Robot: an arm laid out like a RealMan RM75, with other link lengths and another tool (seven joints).
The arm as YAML. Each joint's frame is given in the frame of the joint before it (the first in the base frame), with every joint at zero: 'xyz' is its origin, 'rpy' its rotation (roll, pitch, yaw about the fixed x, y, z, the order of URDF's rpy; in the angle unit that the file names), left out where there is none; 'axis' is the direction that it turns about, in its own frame. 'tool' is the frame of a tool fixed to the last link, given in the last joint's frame.
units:
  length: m
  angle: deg
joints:
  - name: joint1
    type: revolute
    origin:
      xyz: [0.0, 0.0, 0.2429]
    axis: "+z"
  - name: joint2
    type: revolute
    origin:
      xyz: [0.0, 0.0, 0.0]
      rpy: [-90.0, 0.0, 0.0]
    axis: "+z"
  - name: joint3
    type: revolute
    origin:
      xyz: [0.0, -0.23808, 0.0]
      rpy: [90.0, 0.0, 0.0]
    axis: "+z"
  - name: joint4
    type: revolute
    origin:
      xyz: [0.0, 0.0, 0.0]
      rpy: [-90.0, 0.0, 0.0]
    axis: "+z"
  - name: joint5
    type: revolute
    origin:
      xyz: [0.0, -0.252, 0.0]
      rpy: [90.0, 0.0, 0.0]
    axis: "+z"
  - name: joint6
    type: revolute
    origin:
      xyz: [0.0, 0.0, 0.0]
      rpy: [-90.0, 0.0, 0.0]
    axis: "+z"
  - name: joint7
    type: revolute
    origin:
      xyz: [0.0, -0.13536, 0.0]
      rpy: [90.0, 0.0, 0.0]
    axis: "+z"
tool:
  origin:
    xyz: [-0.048, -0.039, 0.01]
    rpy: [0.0, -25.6, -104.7]
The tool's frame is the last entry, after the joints.
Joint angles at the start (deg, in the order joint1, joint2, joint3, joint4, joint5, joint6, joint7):
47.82, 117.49, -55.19, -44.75, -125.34, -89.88, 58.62
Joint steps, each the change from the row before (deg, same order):
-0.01, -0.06, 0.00, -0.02, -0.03, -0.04, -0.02
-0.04, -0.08, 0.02, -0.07, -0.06, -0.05, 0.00
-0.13, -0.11, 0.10, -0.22, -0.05, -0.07, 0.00
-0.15, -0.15, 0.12, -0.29, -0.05, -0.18, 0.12
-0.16, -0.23, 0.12, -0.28, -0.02, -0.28, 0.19
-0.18, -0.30, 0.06, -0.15, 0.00, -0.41, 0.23
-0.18, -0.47, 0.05, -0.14, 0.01, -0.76, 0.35
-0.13, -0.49, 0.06, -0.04, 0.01, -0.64, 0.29
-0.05, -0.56, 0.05, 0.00, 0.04, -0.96, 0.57
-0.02, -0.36, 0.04, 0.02, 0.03, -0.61, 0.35
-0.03, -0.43, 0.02, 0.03, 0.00, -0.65, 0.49
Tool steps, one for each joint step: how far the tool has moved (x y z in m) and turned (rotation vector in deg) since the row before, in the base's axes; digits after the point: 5 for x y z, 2 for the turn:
0.00023, 0.00006, 0.00041, 0.02, -0.07, 0.03
0.00044, 0.00014, 0.00072, 0.06, -0.10, 0.01
0.00074, 0.00030, 0.00167, 0.22, -0.07, -0.01
0.00078, 0.00032, 0.00220, 0.18, -0.08, -0.09
0.00102, 0.00035, 0.00272, 0.13, -0.09, -0.16
0.00166, 0.00001, 0.00257, -0.07, -0.12, -0.27
0.00203, -0.00030, 0.00356, -0.32, -0.19, -0.35
0.00204, -0.00001, 0.00346, -0.24, -0.20, -0.34
0.00164, -0.00026, 0.00374, -0.57, -0.18, -0.52
0.00101, -0.00017, 0.00239, -0.36, -0.10, -0.33
0.00137, -0.00001, 0.00272, -0.39, -0.19, -0.48

